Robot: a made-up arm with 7 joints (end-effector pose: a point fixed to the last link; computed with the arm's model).
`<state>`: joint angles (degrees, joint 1 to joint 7).
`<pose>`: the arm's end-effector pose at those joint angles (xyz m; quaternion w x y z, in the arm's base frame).
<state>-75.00 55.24 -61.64 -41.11 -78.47 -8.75 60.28</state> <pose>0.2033 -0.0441 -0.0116 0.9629 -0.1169 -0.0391 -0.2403</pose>
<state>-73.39 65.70 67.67 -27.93 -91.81 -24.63 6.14</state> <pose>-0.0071 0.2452 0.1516 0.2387 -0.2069 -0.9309 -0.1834</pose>
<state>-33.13 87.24 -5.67 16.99 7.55 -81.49 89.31</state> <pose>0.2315 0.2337 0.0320 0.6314 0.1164 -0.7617 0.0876</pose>
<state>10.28 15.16 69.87 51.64 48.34 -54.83 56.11</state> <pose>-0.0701 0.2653 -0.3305 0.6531 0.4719 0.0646 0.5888</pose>
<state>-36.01 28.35 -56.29 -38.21 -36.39 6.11 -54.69</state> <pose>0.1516 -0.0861 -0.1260 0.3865 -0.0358 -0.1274 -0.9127</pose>
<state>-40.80 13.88 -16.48 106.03 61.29 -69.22 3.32</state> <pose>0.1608 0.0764 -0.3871 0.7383 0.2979 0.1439 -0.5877</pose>
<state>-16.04 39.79 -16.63 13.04 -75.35 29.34 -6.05</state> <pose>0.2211 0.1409 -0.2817 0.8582 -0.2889 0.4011 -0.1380</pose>
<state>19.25 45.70 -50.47 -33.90 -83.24 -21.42 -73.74</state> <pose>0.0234 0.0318 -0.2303 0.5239 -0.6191 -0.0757 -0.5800</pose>
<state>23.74 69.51 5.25 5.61 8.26 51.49 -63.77</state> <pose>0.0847 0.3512 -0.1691 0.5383 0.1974 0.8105 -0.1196</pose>
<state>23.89 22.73 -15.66 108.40 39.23 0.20 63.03</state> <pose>-0.3142 0.2075 -0.2678 0.2924 0.7029 0.6315 -0.1471</pose>
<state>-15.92 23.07 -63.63 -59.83 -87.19 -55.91 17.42</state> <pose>0.1002 -0.0262 -0.0945 0.5117 -0.8345 0.0429 -0.2000</pose>
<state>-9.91 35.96 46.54 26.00 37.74 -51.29 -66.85</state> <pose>0.1614 0.3093 -0.1777 0.7192 0.5550 0.2204 -0.3552</pose>
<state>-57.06 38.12 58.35 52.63 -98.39 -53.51 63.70</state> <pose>0.2634 0.3385 -0.1413 0.0420 0.7823 0.1511 -0.6028</pose>
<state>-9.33 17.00 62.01 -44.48 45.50 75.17 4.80</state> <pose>0.0489 0.2468 -0.0930 0.5530 0.1759 0.2147 0.7856</pose>
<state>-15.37 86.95 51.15 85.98 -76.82 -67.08 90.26</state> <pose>0.0079 0.4519 0.0380 0.1385 0.3054 0.5011 -0.7977</pose>
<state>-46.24 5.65 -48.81 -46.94 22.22 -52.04 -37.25</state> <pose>0.0873 -0.0839 -0.0331 0.1939 0.1720 -0.8484 -0.4616</pose>
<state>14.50 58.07 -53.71 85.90 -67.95 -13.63 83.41</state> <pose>-0.1188 0.4118 -0.2173 0.2347 0.7082 0.2534 0.6158</pose>
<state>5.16 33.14 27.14 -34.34 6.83 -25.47 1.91</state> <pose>0.1420 0.1651 -0.0874 0.8284 0.4131 -0.3778 0.0181</pose>
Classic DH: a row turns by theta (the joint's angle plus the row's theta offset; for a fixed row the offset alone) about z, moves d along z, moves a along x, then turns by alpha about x. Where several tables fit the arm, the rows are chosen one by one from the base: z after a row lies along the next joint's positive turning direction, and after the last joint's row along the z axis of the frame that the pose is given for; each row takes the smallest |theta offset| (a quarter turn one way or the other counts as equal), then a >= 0, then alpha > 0; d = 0 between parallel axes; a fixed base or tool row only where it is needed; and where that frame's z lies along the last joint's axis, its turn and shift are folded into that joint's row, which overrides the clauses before.
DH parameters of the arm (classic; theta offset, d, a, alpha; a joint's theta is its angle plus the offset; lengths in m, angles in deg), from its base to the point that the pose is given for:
base (fixed): -4.07 0 0 -74.51
joint 1: -75.12 0.0251 -0.0091 -90
joint 2: 74 -0.0001 -0.0094 90
joint 3: 90 -0.235 0.0155 -90
joint 4: 90 0.0023 0.012 90
joint 5: 0 0.1638 0 -90
joint 6: -90 0 0.059 90
joint 7: 0 0 0 0

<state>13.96 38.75 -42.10 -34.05 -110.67 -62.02 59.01</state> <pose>0.0717 0.0695 -0.2324 0.5185 -0.5722 0.3579 0.5250</pose>
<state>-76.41 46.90 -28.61 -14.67 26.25 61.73 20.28</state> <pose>0.3240 0.0474 0.0773 0.7518 0.4941 -0.2563 0.3534</pose>
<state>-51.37 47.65 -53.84 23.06 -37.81 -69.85 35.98</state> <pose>0.3098 0.0816 -0.1427 0.8990 -0.0694 -0.4249 -0.0804</pose>
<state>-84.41 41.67 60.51 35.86 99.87 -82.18 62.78</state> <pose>0.3231 0.2381 0.0844 0.4014 0.4152 -0.7442 0.3358</pose>
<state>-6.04 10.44 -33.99 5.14 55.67 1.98 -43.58</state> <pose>0.1519 -0.0483 -0.3130 0.6156 0.4789 0.1828 -0.5986</pose>
